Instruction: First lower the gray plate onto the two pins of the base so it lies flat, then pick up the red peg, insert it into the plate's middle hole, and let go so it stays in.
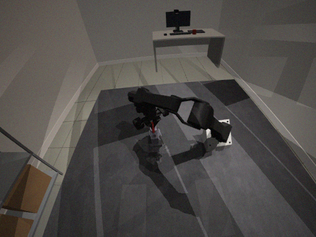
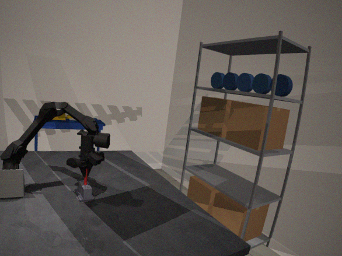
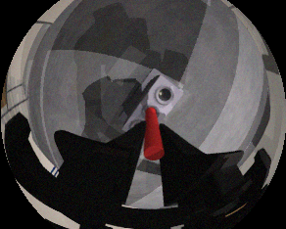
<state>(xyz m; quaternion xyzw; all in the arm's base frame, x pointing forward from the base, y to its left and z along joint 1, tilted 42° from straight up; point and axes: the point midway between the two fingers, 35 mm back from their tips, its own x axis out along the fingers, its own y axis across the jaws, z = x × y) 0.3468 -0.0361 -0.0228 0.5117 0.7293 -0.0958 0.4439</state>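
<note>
The red peg lies right at my gripper tip. From my gripper tip the other things lie so: gray plate 50 mm below; base 90 mm below.
</note>
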